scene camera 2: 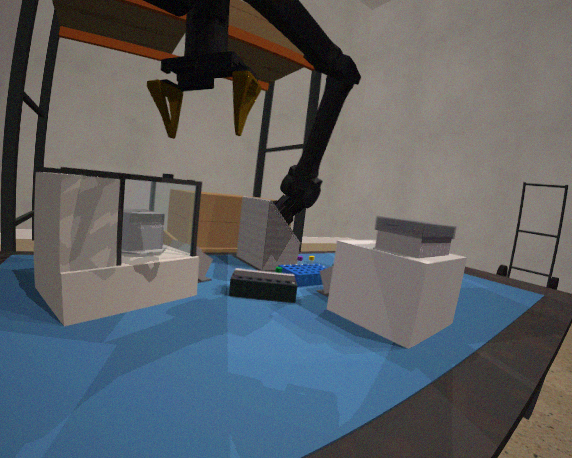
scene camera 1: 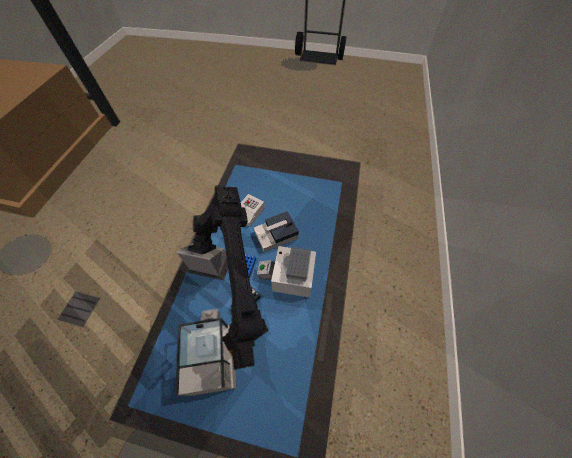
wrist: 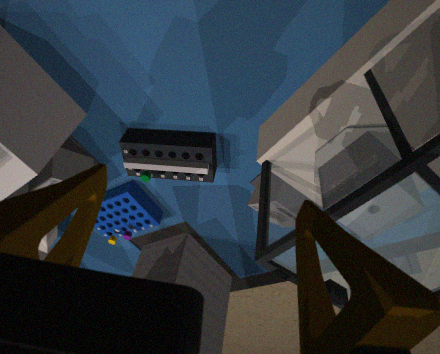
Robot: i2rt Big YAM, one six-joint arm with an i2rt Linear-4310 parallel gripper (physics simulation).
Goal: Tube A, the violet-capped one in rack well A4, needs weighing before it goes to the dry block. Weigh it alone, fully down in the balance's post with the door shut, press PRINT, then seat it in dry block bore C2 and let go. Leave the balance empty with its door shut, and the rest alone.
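Frame: origin at the arm's base, x up, y right, z ahead, level; centimetres.
Seen in the pictures: gripper, between the fingertips: (scene camera 2: 203,136) (wrist: 205,192); arm's base, origin of its link: (scene camera 2: 272,221) (scene camera 1: 202,249).
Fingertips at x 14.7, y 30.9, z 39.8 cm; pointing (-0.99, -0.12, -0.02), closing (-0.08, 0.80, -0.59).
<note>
Offsets run from my fingertips to a thing's top centre.
The violet-capped tube @[dx -21.7, dy -31.8, dz -23.1 cm] (scene camera 2: 300,258) (wrist: 127,235) stands in the blue rack @[dx -24.1, dy -33.0, dz -20.4 cm] (scene camera 1: 250,262) (scene camera 2: 306,274) (wrist: 131,210), beside a yellow-capped tube @[dx -21.7, dy -35.6, dz -23.4 cm] (scene camera 2: 311,258) (wrist: 112,240). My gripper (scene camera 2: 205,135) (wrist: 205,192) is open and empty, high above the bench between balance and rack; the arm hides it in scene camera 1. The glass-walled balance @[dx -4.9, dy +7.2, dz -17.5 cm] (scene camera 1: 202,377) (scene camera 2: 131,285) (wrist: 305,117) has its grey post inside and no tube visible there; its door state is unclear. A small unit (scene camera 1: 210,315) (wrist: 272,202) stands beside it. The white dry block @[dx -8.1, dy -35.9, dz +0.7 cm] (scene camera 1: 292,287) (scene camera 2: 390,295) carries a grey bored top.
A black two-row block @[dx -22.3, dy -17.1, dz -12.2 cm] (scene camera 2: 262,287) (wrist: 170,137) holds a green-capped tube @[dx -21.5, dy -20.3, dz -12.4 cm] (wrist: 145,177). A grey wedge-shaped housing (scene camera 1: 202,261) (scene camera 2: 255,232) (wrist: 185,260) stands near the rack. A green-button box @[dx -19.7, dy -34.0, dz -10.4 cm] (scene camera 1: 264,268), dark-lidded box @[dx -16.9, dy -56.6, dz -11.8 cm] (scene camera 1: 286,231) and keypad unit @[dx -20.1, dy -65.4, dz -31.4 cm] (scene camera 1: 253,204) stand farther along.
</note>
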